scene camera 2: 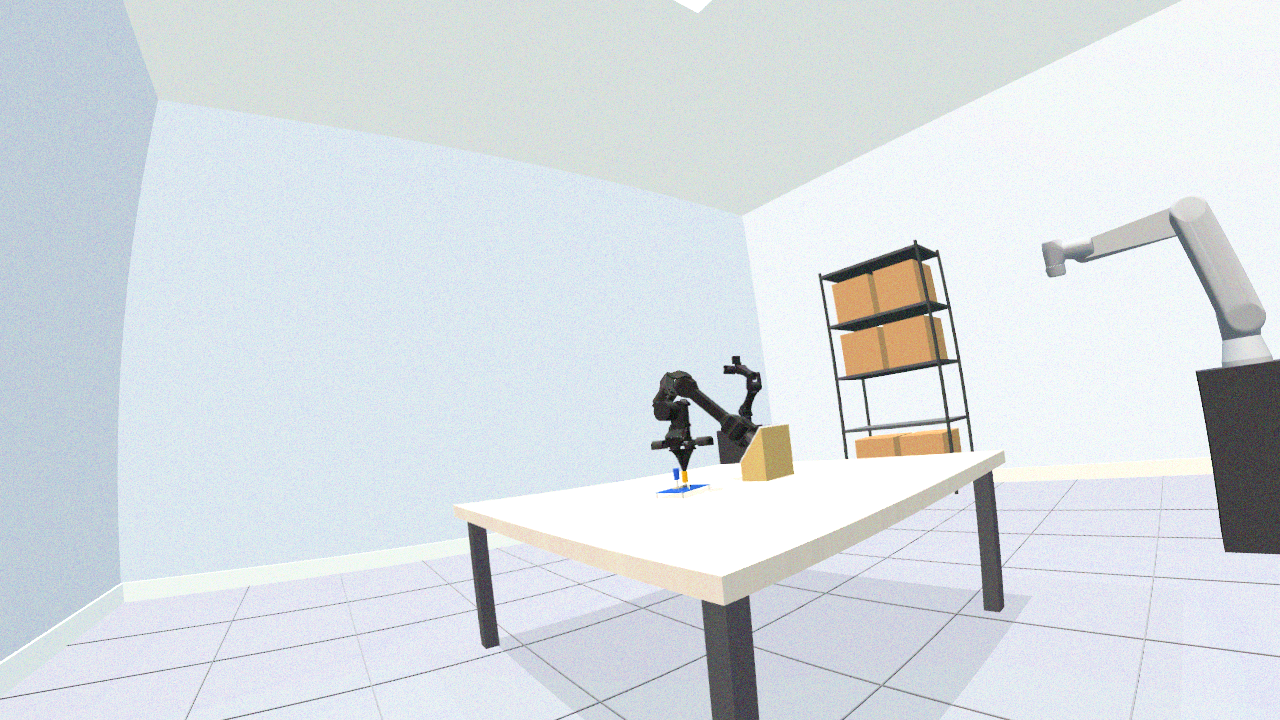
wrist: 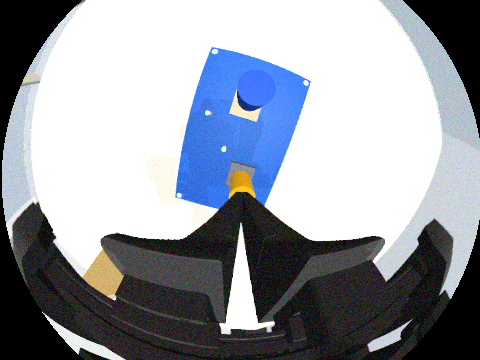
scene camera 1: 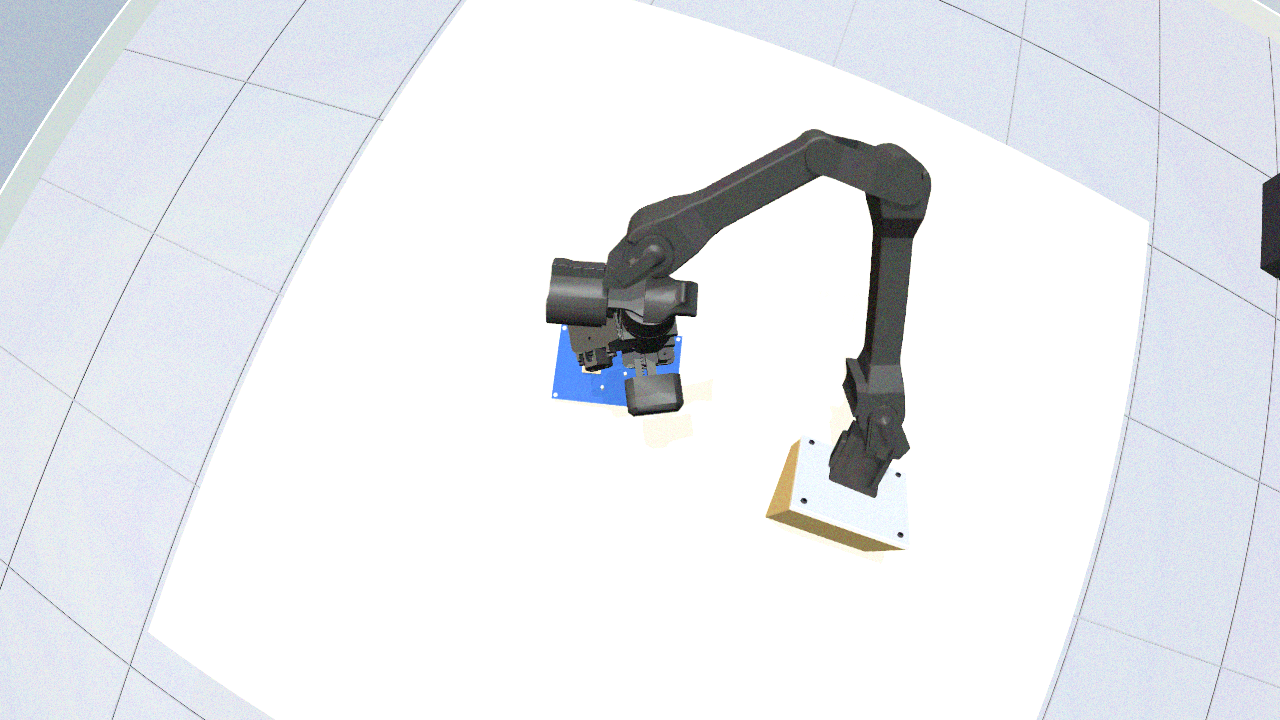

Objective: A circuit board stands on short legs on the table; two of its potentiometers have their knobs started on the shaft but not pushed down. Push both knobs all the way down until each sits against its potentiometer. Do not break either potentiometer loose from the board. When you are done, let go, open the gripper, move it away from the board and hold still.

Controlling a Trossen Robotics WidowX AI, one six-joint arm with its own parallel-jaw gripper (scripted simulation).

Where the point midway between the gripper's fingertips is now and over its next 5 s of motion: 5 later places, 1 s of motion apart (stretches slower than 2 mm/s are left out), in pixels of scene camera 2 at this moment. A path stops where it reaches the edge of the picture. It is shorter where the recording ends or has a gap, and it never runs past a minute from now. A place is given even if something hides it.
My gripper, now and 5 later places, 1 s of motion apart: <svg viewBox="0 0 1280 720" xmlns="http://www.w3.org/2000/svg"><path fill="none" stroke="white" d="M684 471L684 471L676 456L675 465L676 468L676 469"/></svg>
